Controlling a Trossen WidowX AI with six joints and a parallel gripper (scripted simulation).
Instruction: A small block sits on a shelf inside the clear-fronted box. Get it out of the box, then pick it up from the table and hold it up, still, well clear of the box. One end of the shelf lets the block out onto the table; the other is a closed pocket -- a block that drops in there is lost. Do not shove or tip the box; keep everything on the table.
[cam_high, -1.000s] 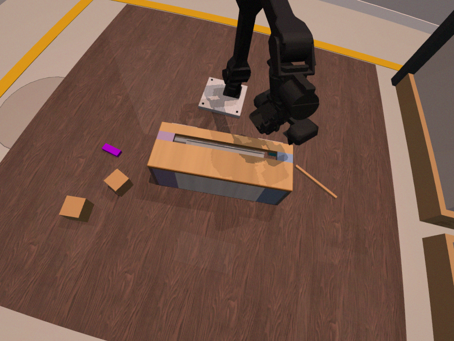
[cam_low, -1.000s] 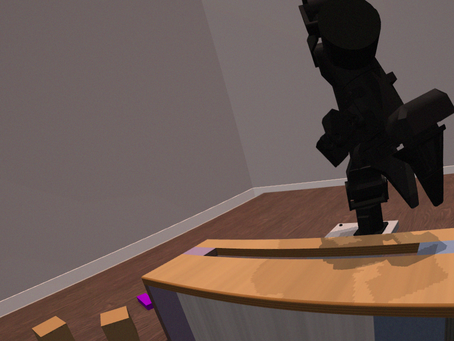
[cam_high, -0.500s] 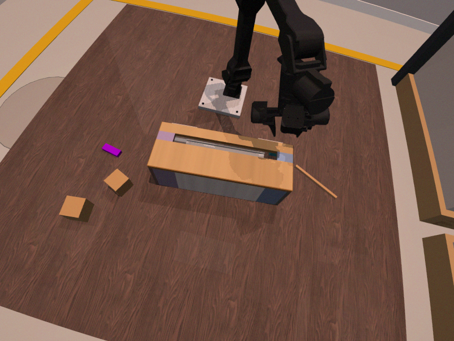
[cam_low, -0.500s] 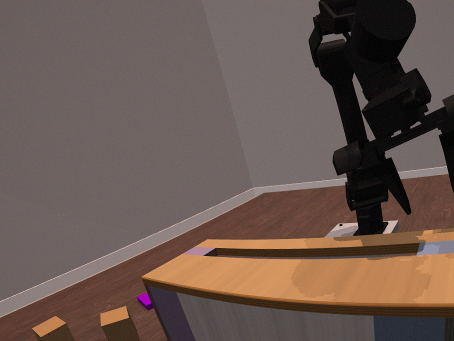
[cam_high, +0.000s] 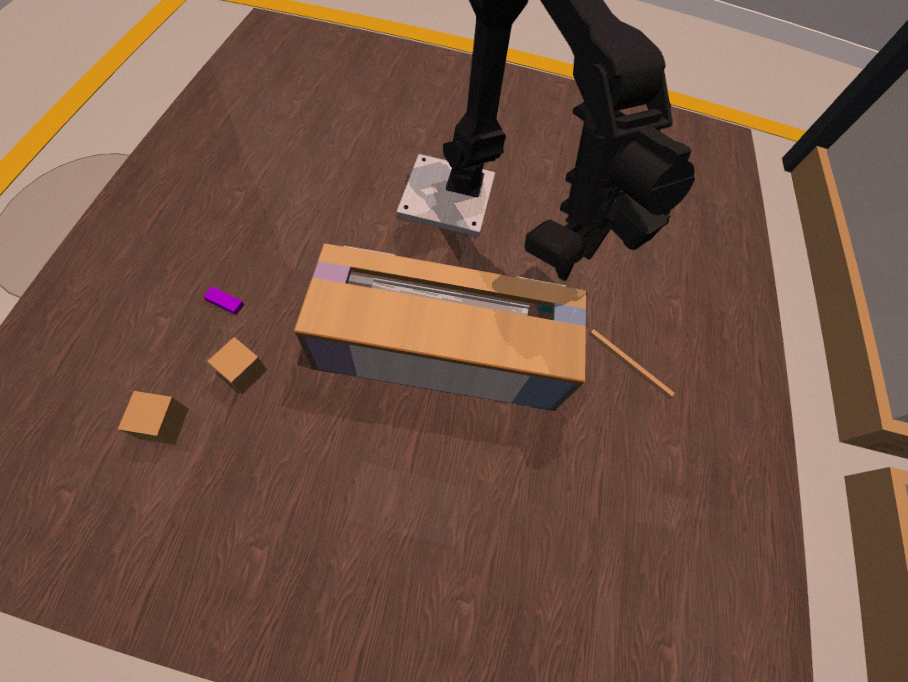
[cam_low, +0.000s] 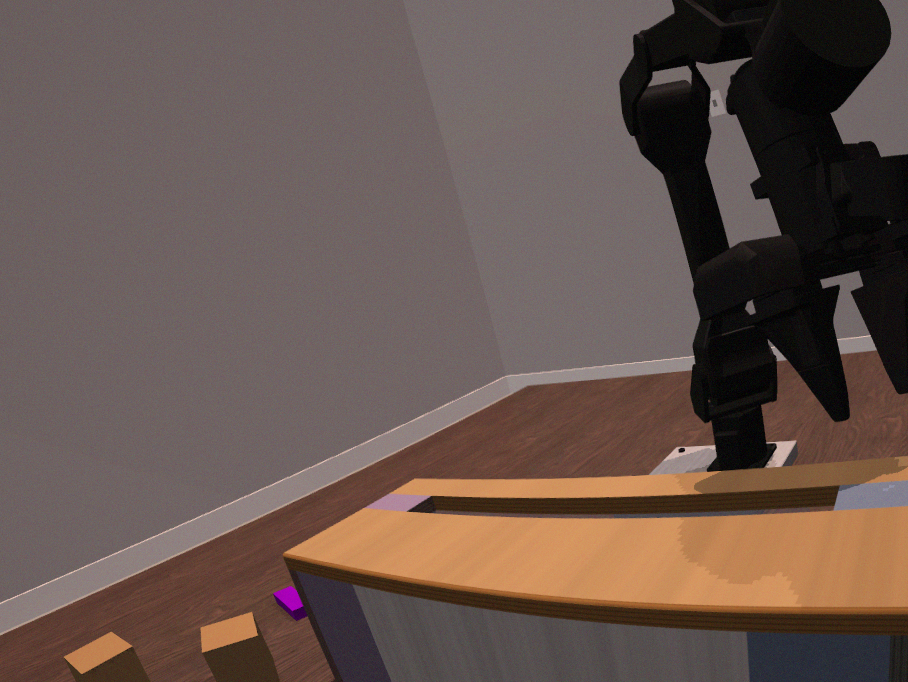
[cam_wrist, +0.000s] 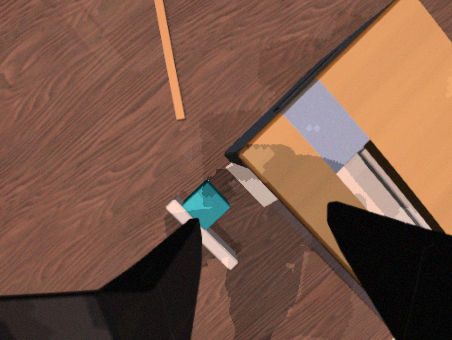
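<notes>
The small teal block is 140 mm below my gripper tip and 30 mm behind it. Also, from my gripper tip: thin wooden stick 160 mm to the left, 150 mm below, 40 mm ahead; then box 160 mm to the right, 90 mm below, 60 mm ahead.
</notes>
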